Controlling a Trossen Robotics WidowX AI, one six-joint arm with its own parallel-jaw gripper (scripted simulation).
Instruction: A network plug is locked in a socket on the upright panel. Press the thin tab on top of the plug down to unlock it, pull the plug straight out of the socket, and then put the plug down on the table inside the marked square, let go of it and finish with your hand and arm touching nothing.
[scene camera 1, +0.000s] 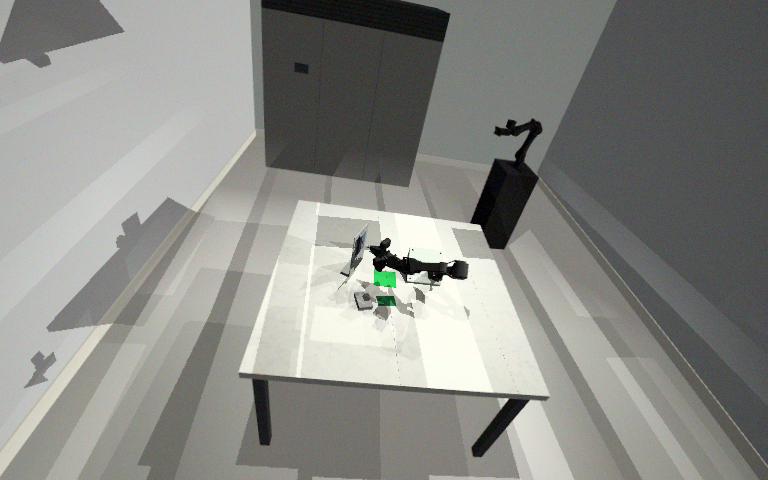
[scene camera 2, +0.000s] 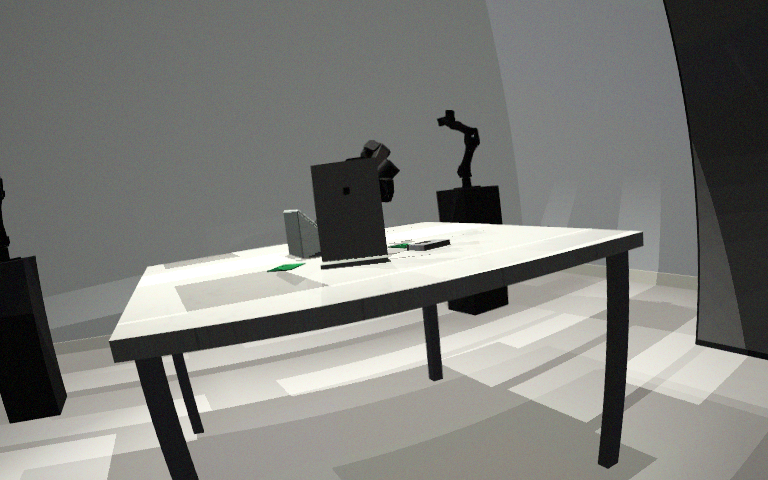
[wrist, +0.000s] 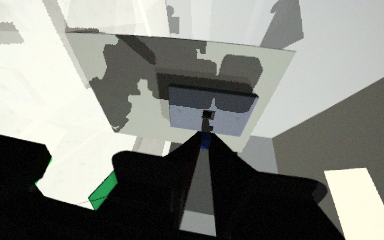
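Note:
My gripper (wrist: 205, 136) is in sight, and so is an upright socket panel (scene camera 2: 347, 198). I find the panel (wrist: 161, 88) there with the gripper too.

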